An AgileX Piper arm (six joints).
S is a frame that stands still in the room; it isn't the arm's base.
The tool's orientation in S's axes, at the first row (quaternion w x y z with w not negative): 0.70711 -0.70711 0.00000 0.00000
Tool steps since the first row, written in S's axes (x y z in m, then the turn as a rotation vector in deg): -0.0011 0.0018 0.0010 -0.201 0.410 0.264; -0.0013 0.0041 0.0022 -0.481 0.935 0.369; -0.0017 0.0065 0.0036 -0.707 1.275 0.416; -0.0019 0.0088 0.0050 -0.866 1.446 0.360; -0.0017 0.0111 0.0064 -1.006 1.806 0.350; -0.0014 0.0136 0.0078 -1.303 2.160 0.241; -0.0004 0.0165 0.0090 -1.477 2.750 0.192; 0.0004 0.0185 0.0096 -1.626 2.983 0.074; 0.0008 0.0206 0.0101 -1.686 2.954 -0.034; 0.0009 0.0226 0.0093 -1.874 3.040 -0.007; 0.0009 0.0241 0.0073 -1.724 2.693 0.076
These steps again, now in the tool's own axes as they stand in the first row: -0.0011 -0.0010 0.0018 -0.201 -0.264 0.410; -0.0013 -0.0022 0.0041 -0.481 -0.369 0.935; -0.0017 -0.0036 0.0065 -0.707 -0.416 1.275; -0.0019 -0.0050 0.0088 -0.866 -0.360 1.446; -0.0017 -0.0064 0.0111 -1.006 -0.350 1.806; -0.0014 -0.0078 0.0136 -1.303 -0.241 2.160; -0.0004 -0.0090 0.0165 -1.477 -0.192 2.750; 0.0004 -0.0096 0.0185 -1.626 -0.074 2.983; 0.0008 -0.0101 0.0206 -1.686 0.034 2.954; 0.0009 -0.0093 0.0226 -1.874 0.007 3.040; 0.0009 -0.0073 0.0241 -1.724 -0.076 2.693
